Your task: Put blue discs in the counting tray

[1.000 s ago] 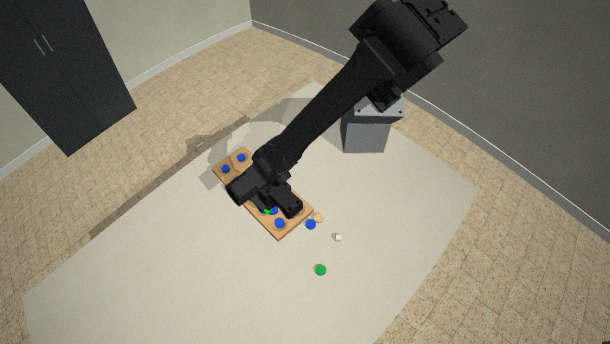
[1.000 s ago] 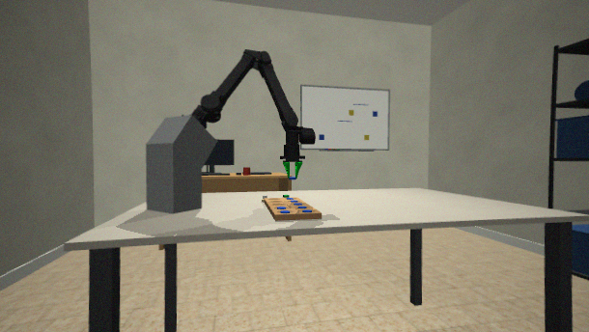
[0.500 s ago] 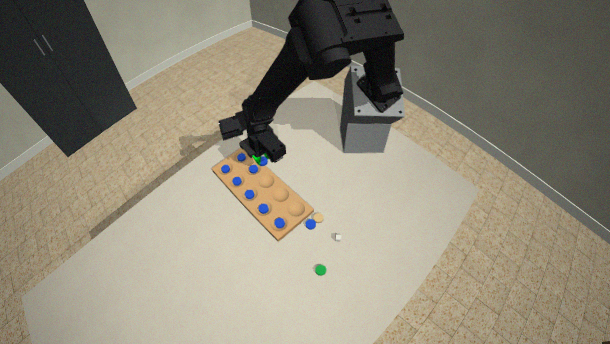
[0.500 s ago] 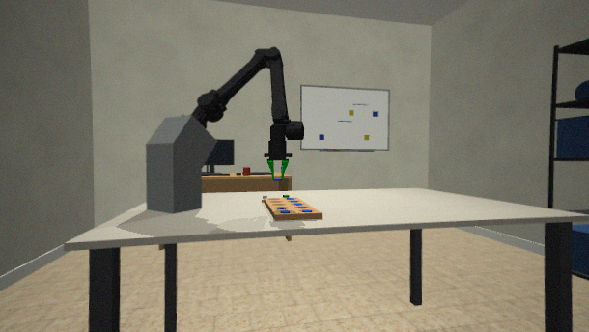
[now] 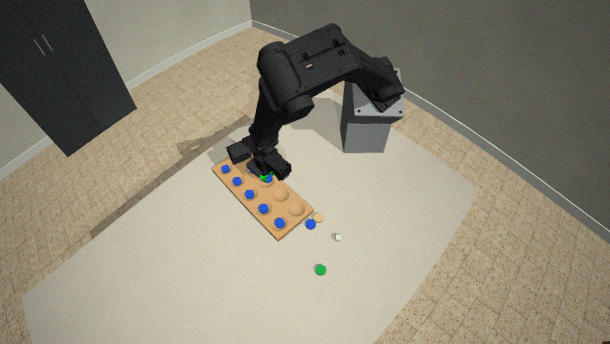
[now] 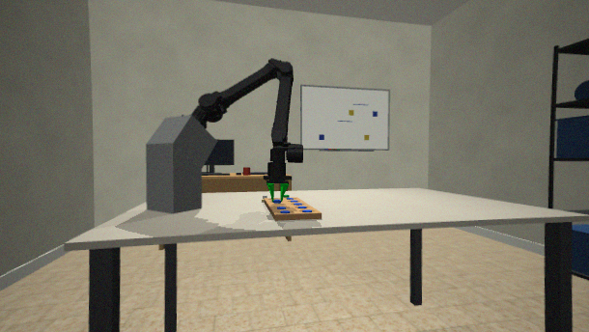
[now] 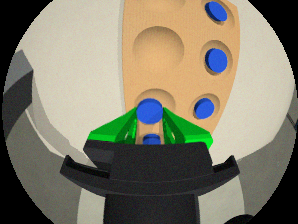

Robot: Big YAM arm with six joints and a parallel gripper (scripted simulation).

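The wooden counting tray lies 4 cm ahead of my hand, 1 cm to the left of it and 3 cm below it. From my hand the other things lie so: green disc 3 cm ahead, 36 cm to the left, 3 cm below; tan disc 7 cm behind, 21 cm to the left, 3 cm below; small white cube 8 cm behind, 30 cm to the left, 3 cm below.
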